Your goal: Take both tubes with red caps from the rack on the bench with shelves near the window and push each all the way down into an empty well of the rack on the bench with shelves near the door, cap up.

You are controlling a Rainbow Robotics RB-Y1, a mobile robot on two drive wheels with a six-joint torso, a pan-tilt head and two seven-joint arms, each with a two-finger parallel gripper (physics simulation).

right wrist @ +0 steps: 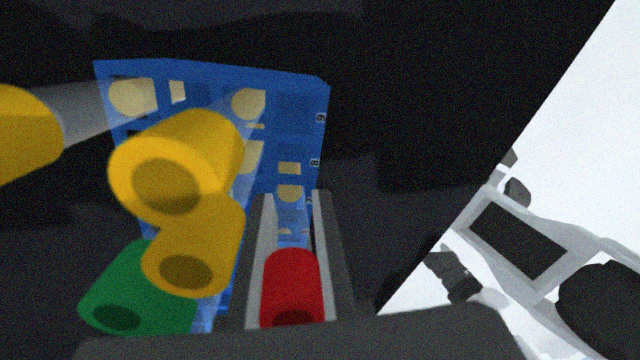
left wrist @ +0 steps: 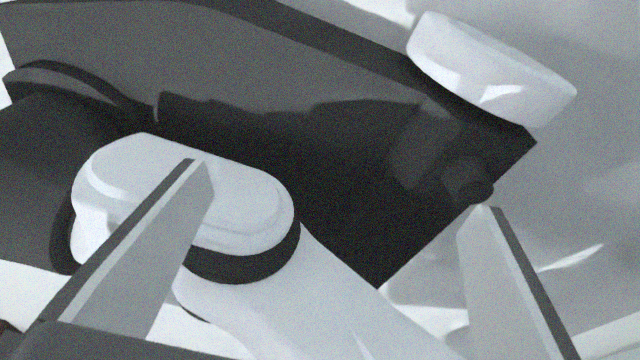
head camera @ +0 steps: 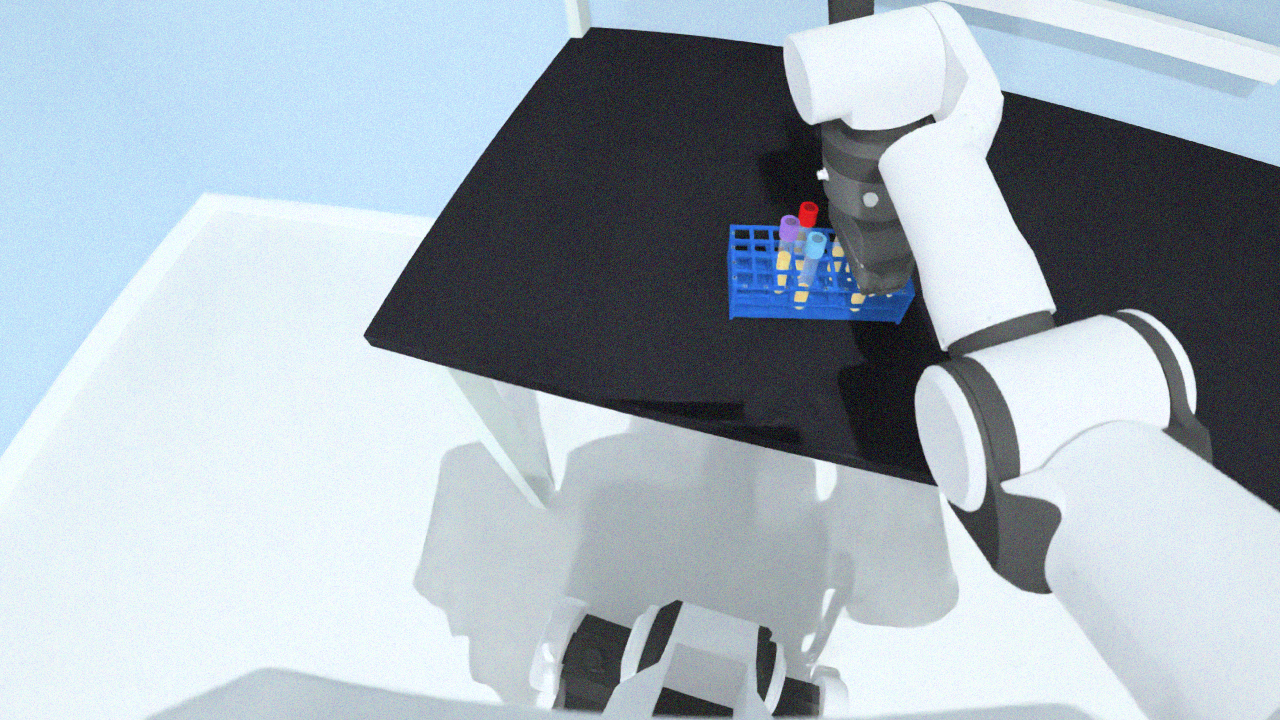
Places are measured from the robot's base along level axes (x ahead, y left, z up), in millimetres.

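Pixels of known places: left gripper, fingertip midpoint: [left wrist: 335, 198]; right gripper, fingertip midpoint: [right wrist: 293, 204] [head camera: 865, 281].
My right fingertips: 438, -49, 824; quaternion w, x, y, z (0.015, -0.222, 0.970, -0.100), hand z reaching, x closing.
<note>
Ahead of a thing's pixels: the offset from my right fingertips to its top centre, as dx, dy, dz. "*": to the spot under its first point. Level surfaces: height alone.
A blue rack {+22, +51, -4} [head camera: 760, 307] [right wrist: 210, 72] stands on the black bench top {dz -61} [head camera: 572, 223]. One red-capped tube {* +19, +75, +57} [head camera: 808, 214] stands cap up near the rack's back edge in the head view. Another red-capped tube {+2, +0, +58} [right wrist: 291, 285] is in the right wrist view, upright in the rack's numbered edge row. My right gripper [head camera: 884, 279] [right wrist: 293, 204] is shut on this tube, its fingers touching both sides of the cap; its hand hides that tube in the head view. My left gripper [left wrist: 335, 198] is open and empty, away from the rack. How deep the tubes sit is hidden.
A purple-capped tube {+1, +90, +58} [head camera: 788, 229] and a light-blue-capped tube {* -22, +62, +57} [head camera: 815, 245] stand near the back red cap. Yellow caps {+35, -35, +58} [right wrist: 175, 165] {* +69, -28, +47} [right wrist: 25, 135] and a green cap {+45, +11, +58} [right wrist: 135, 295] crowd beside the right fingers. A white bench leg {* -132, +483, -458} [head camera: 510, 438] stands under the front edge.
</note>
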